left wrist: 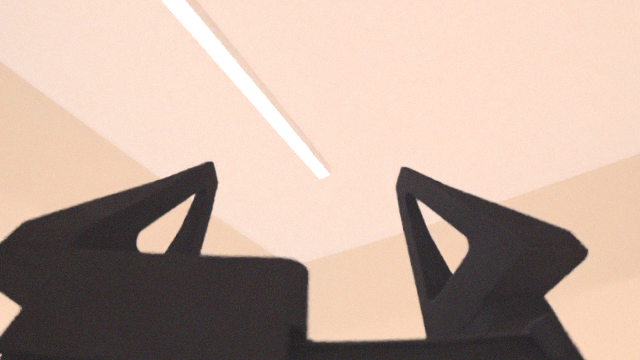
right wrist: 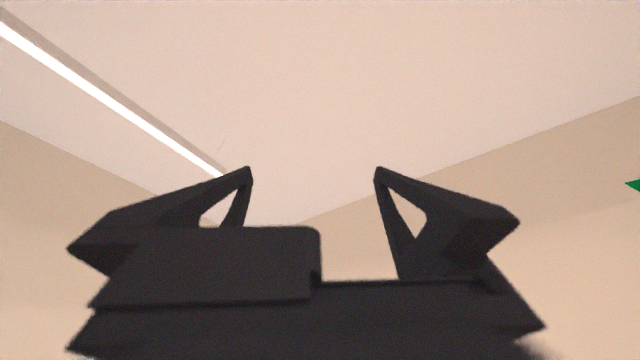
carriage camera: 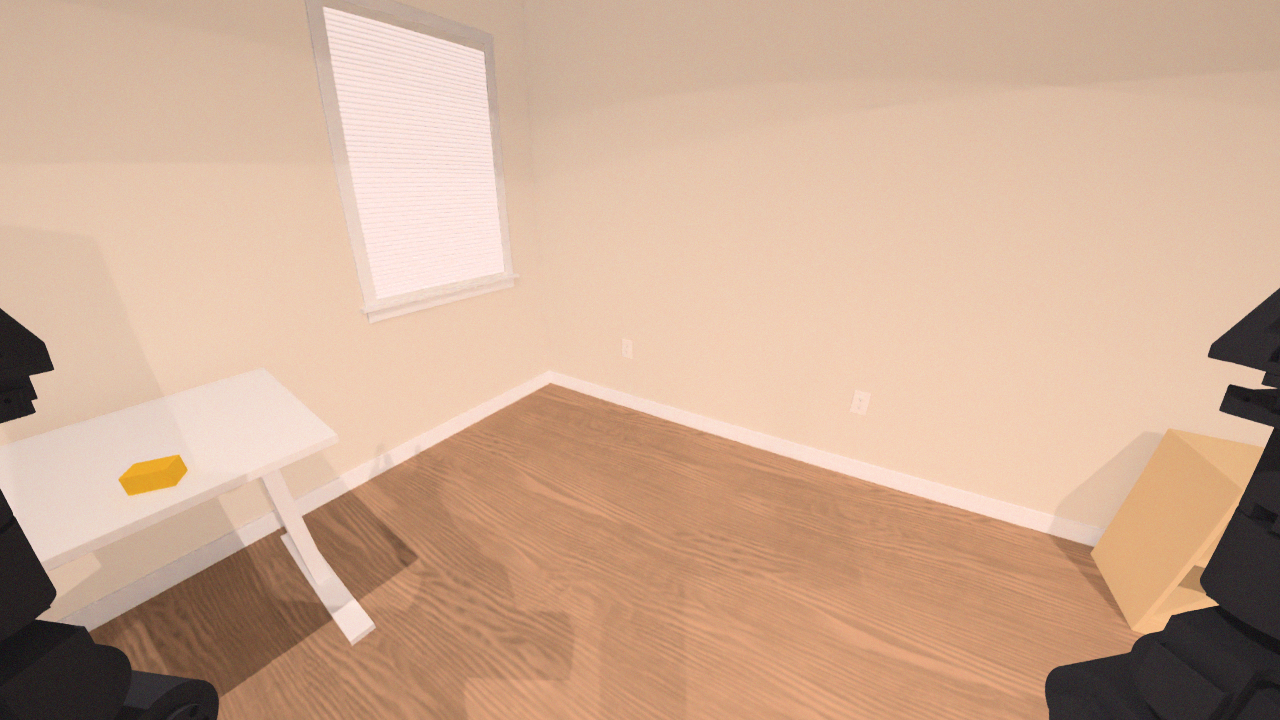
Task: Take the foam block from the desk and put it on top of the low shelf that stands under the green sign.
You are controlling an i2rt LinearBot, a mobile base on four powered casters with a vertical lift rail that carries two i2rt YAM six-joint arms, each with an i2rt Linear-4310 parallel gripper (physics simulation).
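Frame: origin at the left arm's base, x up, y back, z right, level; centimetres.
Where they show: left gripper, fingertip midpoint: (left wrist: 308,174); right gripper, fingertip midpoint: (right wrist: 314,173).
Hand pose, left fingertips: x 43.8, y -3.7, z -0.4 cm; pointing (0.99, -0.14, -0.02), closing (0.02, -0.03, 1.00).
After its pixels a point has its place.
A yellow foam block (carriage camera: 153,475) {x -9.2, y -50.4, z -70.8 cm} lies on the white desk (carriage camera: 259,402) {x -12.9, y -90.0, z -82.0 cm} at the left of the carriage view. At the right edge of that view stands a low wooden shelf (carriage camera: 1159,528) {x -52.3, y -66.5, z 211.4 cm}, partly hidden behind my right arm. A corner of the green sign (right wrist: 635,185) {x 97.2, y -66.5, z 262.0 cm} shows at the right edge of the right wrist view. My left gripper (left wrist: 308,174) {x 43.8, y -3.7, z -0.4 cm} is open and empty, pointing up toward the ceiling. My right gripper (right wrist: 314,173) {x 43.8, y -3.4, z 67.3 cm} is open and empty, also pointing up. Both are well away from the foam block.
The desk's white leg and foot (carriage camera: 331,600) stand on the wood floor (carriage camera: 671,555) {x -84.9, y -99.1, z 47.9 cm}. A window (carriage camera: 420,161) {x 60.5, y -191.7, z -66.9 cm} is in the wall above and behind the desk. White baseboard (carriage camera: 760,447) {x -84.1, y -167.9, z 102.9 cm} runs along the walls, and two outlets show on the back wall.
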